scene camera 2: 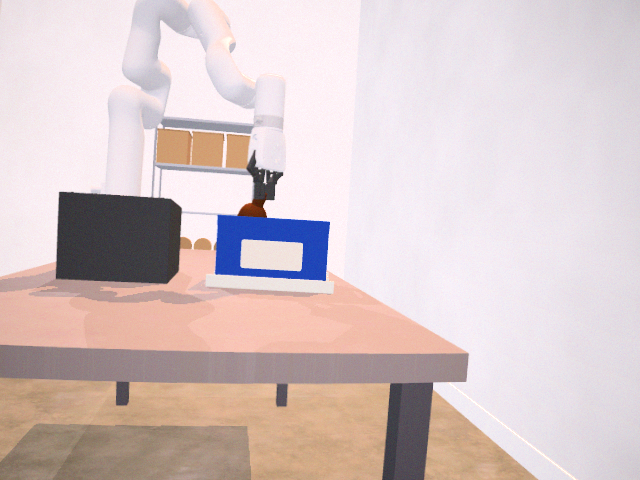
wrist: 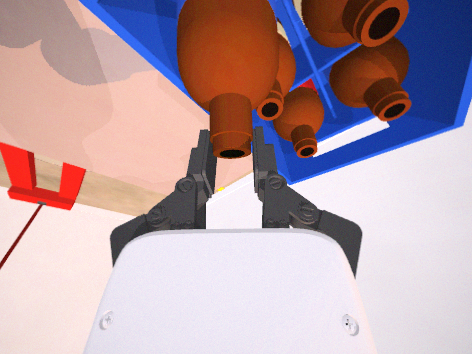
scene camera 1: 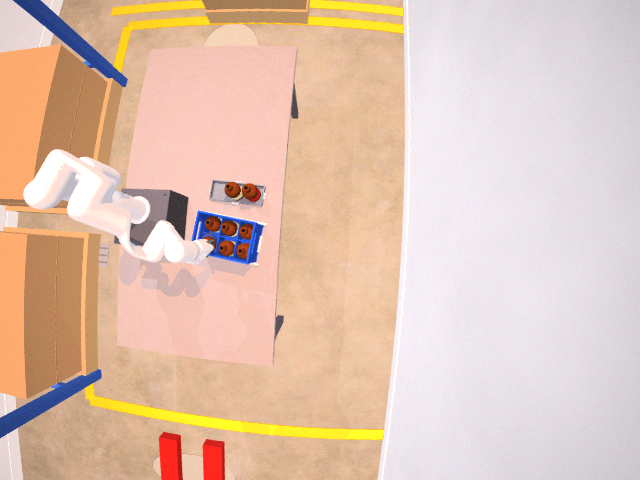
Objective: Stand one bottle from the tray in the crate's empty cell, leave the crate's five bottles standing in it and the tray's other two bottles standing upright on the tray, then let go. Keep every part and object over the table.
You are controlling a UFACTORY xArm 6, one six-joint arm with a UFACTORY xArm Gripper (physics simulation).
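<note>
My gripper is shut on the neck of a brown bottle. This bottle leans, its neck toward the right in scene camera 2. Its body is at the lower-left corner cell of the blue crate in scene camera 1; its base is hidden. Five other bottles, among them one in the top-left cell and one in the lower middle cell, stand in the crate. Two bottles stand upright on the grey tray.
A dark box stands on the pink table, left of the crate. The tray lies just beyond the crate's upper side in scene camera 1. The table's right edge runs near both. A white strip runs along the crate's foot.
</note>
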